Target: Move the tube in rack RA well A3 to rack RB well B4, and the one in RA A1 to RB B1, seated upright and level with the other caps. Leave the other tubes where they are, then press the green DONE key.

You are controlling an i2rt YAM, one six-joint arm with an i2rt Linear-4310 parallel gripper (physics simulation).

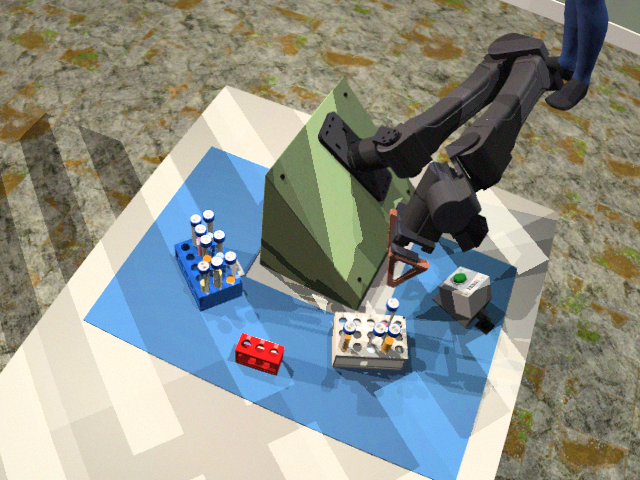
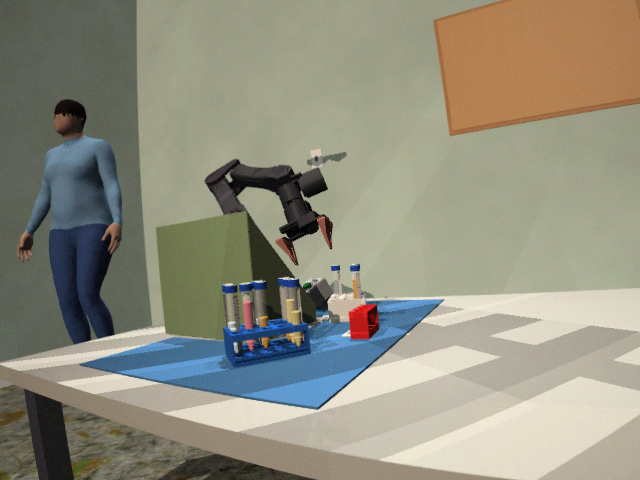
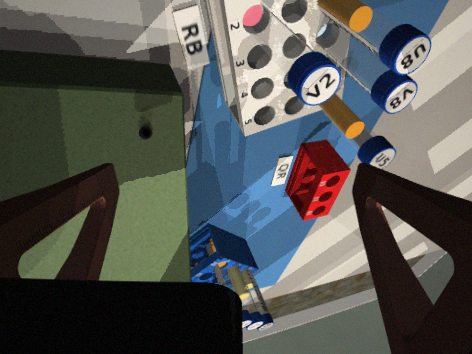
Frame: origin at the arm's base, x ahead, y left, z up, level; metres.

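Seen in the pictures: gripper, fingertip midpoint: (image 1: 390,269) (image 2: 313,257) (image 3: 235,176); arm's base, origin of the base link: (image 1: 355,158) (image 2: 214,259).
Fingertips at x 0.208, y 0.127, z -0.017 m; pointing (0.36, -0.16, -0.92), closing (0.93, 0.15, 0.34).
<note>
Offsets run from my fingertips to a thing's top centre. "*": to the spot under its first point. Level surfaces: height alone.
The blue rack {0.100 m down, 0.047 m ahead, 0.322 m right} (image 1: 220,299) (image 2: 227,348) (image 3: 234,246) holds several upright blue-capped tubes; its label and well marks are not legible, so I cannot tell which tubes are in A3 and A1. The white rack {0.100 m down, 0.078 m ahead, 0.006 m left} (image 1: 385,363) (image 2: 338,312) (image 3: 251,76) has the RB label {* 0.149 m down, 0.023 m ahead, 0.011 m right} (image 3: 192,39) beside it and holds several tubes, with caps V2 {* 0.026 m down, 0.042 m ahead, 0.026 m left} (image 3: 315,80), U8 {* 0.026 m down, 0.088 m ahead, 0.041 m left} (image 3: 406,49), V8 {* 0.026 m down, 0.095 m ahead, 0.017 m left} (image 3: 394,92) and U5 {* 0.027 m down, 0.109 m ahead, 0.027 m right} (image 3: 377,151). My gripper (image 2: 314,256) (image 3: 235,176) is open and empty, high above the mat. The green key {0.076 m down, 0.092 m back, 0.135 m left} (image 1: 459,277) (image 2: 307,285) tops a grey box {0.067 m down, 0.082 m back, 0.155 m left} (image 1: 461,300) (image 2: 319,292).
A red three-hole rack {0.100 m down, 0.174 m ahead, 0.168 m right} (image 1: 259,356) (image 2: 364,321) (image 3: 320,181) with a QR label {* 0.149 m down, 0.142 m ahead, 0.167 m right} (image 3: 282,170) stands between the two tube racks on the blue mat {0.151 m down} (image 1: 180,338) (image 2: 305,390). The large green wedge (image 1: 315,206) (image 2: 201,281) (image 3: 60,135) carries the arm and stands close beside the gripper.
</note>
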